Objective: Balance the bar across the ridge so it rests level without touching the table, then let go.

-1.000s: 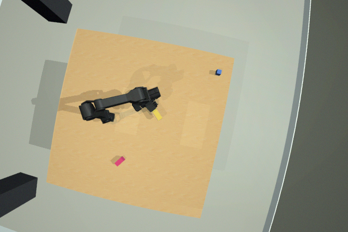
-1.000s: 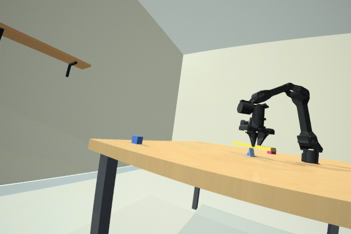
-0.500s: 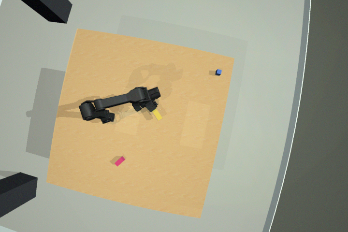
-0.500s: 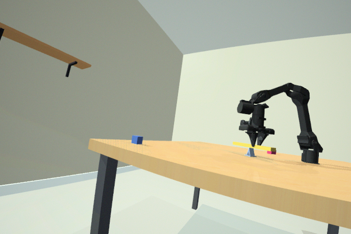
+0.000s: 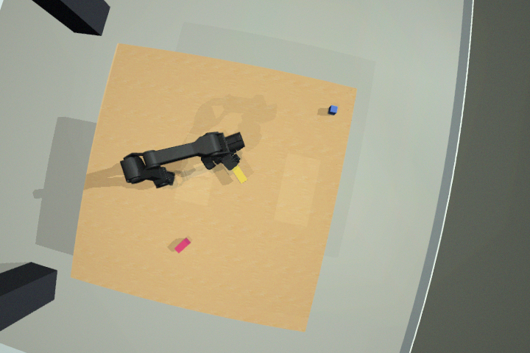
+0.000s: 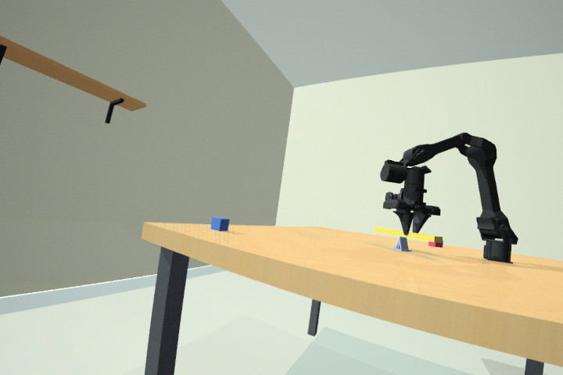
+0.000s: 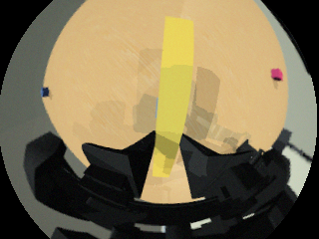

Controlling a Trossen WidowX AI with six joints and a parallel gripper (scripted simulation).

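Right now the yellow bar is 2 cm ahead of my gripper tip and 2 cm to the right of it. From my gripper tip the other things lie so: pink block 13 cm behind, 48 cm to the right, 3 cm below; blue cube 46 cm ahead, 33 cm to the left, 3 cm below.
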